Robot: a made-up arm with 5 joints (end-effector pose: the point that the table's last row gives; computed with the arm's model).
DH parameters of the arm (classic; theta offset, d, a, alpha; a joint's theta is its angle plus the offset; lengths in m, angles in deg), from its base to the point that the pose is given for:
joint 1: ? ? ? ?
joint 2: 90 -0.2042 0.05 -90
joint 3: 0 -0.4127 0.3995 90
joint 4: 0 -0.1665 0.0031 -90
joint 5: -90 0.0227 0.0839 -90
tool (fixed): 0 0.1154 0 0
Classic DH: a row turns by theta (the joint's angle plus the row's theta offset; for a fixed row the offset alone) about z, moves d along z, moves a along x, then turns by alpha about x.
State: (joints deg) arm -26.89 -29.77 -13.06 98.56 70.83
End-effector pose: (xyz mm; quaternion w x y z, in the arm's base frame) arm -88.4 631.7 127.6 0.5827 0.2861 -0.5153 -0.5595
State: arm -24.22 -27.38 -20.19 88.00 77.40
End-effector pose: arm -69.8 618.9 182.2 0.6164 0.1924 -0.5100 -0.5682
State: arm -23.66 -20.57 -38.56 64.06 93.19
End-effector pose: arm 62.1 565.1 280.5 0.6799 -0.0191 -0.4754 -0.5580
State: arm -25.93 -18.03 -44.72 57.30 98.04
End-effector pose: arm 128.0 532.6 299.5 0.6914 -0.0756 -0.4547 -0.5563
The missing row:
joint 1: 90 -0.1206 0.0391 90
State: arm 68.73 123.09 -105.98 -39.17 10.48
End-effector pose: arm 330.2 215.7 275.3 0.0455 -0.3442 -0.3344 -0.8762
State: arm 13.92 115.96 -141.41 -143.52 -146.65
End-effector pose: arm 223.7 172.6 302.8 0.6491 -0.7288 0.0463 0.2131
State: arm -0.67 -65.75 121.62 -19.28 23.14
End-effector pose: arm -595.6 -91.7 -663.3 0.1936 -0.2588 -0.8565 0.4024
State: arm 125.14 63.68 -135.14 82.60 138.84
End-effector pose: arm -348.8 91.7 272.5 0.7620 -0.1989 0.0876 0.6101
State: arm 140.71 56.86 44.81 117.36 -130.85
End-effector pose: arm 402.2 -472.8 481.7 0.7588 -0.1594 -0.1654 -0.6094
